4 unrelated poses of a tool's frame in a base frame.
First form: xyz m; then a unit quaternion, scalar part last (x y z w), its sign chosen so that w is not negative.
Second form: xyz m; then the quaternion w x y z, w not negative. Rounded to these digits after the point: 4 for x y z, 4 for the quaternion.
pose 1, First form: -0.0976 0.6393 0.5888 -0.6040 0.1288 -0.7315 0.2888
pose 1, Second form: -0.0976 0.6393 0.5888 0.2888 -0.6040 0.1288 -0.7315
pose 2, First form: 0.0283 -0.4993 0.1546 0.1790 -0.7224 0.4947 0.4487
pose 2, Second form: 0.0283 -0.4993 0.1546 0.4487 0.1790 -0.7224 0.4947
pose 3, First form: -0.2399 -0.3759 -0.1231 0.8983 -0.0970 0.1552 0.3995
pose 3, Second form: -0.2399 -0.3759 -0.1231 0.3995 0.8983 -0.0970 0.1552
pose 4, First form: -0.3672 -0.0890 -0.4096 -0.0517 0.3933 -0.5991 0.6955
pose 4, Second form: -0.3672 -0.0890 -0.4096 0.6955 -0.0517 0.3933 -0.5991
